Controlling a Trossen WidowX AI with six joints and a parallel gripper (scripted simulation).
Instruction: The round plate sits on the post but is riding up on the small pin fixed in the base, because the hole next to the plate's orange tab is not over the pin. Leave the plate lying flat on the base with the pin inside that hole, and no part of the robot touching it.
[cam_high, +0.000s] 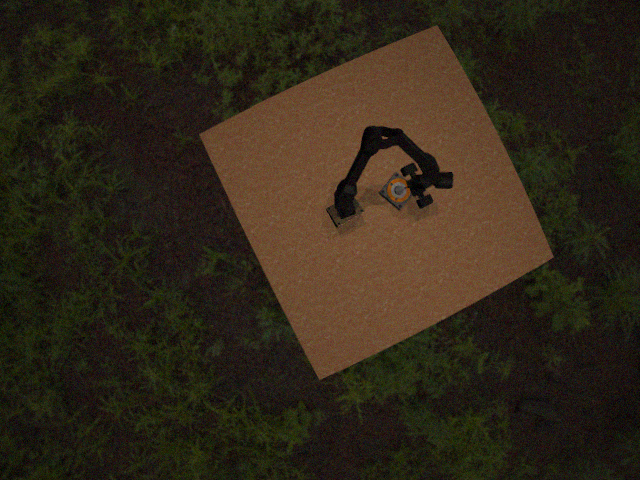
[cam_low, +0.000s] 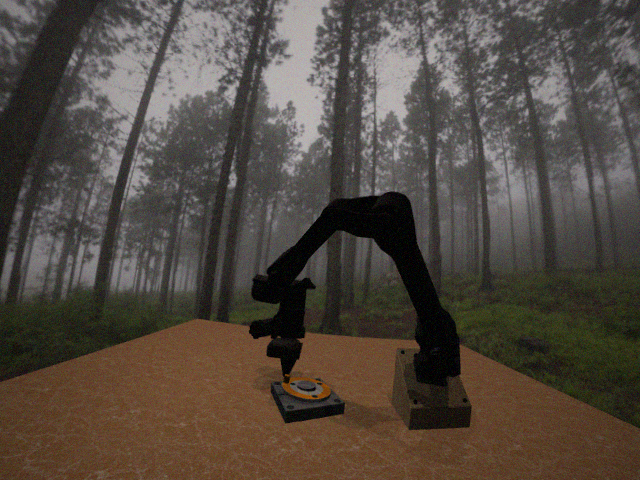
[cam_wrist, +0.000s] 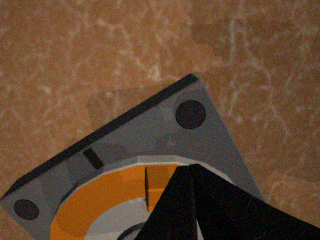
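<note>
Right now the square grey base is 5 cm behind my gripper tip, 2 cm to the left of it and 2 cm below it.
</note>
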